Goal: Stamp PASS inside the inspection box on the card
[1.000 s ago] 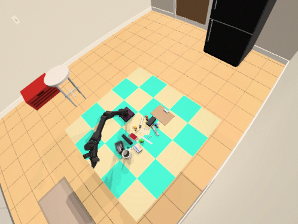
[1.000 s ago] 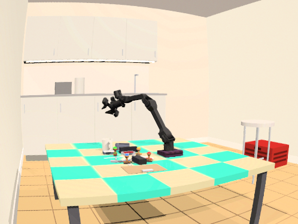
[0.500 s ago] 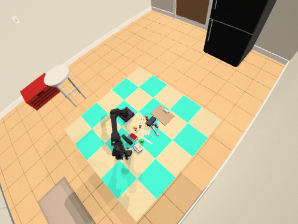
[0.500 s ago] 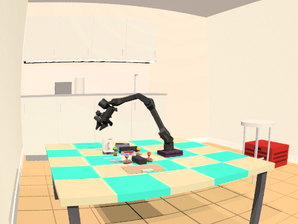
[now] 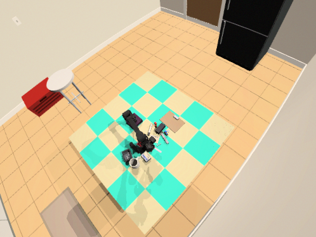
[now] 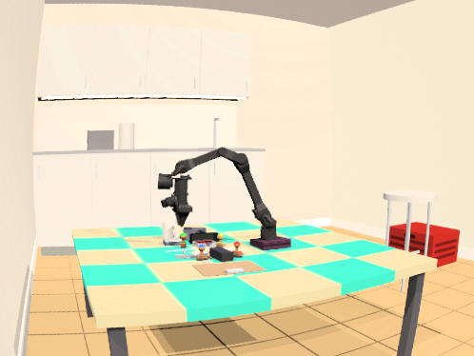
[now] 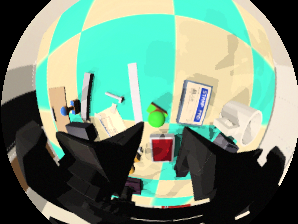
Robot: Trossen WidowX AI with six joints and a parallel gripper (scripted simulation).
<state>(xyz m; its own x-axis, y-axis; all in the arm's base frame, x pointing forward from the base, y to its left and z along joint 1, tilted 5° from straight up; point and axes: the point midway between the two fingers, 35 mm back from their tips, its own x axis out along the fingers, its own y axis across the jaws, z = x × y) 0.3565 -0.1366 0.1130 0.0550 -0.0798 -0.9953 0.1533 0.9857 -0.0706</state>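
My gripper tip is now 10 mm past the green-knobbed stamp, 10 mm to the right of it and 70 mm above it. Round my gripper tip: white mug (30 mm behind, 170 mm to the right, 60 mm below); ruler (20 mm ahead, 60 mm to the left, 90 mm below); ink pad (110 mm behind, 90 mm below).
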